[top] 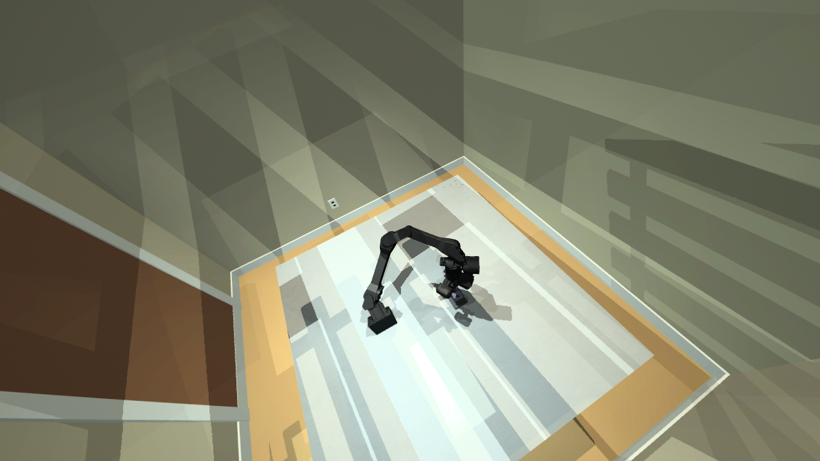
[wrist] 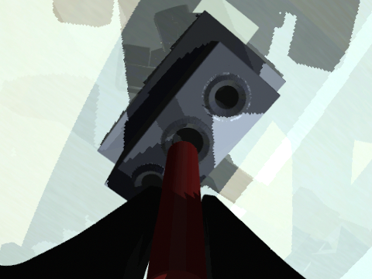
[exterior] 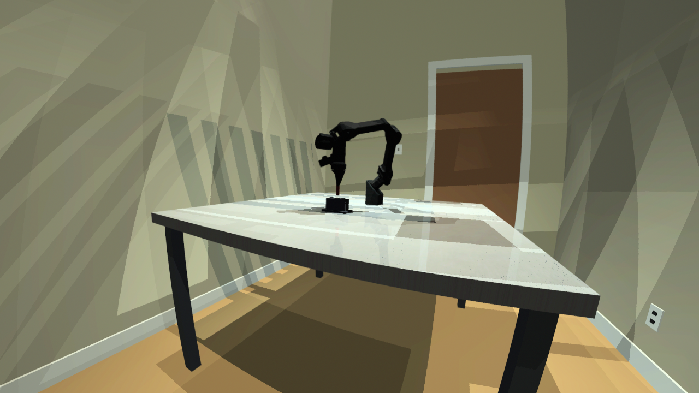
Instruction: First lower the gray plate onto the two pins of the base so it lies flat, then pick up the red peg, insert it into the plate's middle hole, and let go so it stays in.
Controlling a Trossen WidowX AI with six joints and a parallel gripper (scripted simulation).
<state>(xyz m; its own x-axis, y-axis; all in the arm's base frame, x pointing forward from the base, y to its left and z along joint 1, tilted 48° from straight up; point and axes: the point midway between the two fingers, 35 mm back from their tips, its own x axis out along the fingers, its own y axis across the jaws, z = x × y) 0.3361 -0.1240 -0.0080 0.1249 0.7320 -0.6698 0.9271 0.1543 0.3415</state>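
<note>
Now: the gray plate 70 mm below my gripper tip. From my gripper tip the other things lie so: red peg: right at my gripper tip.
</note>
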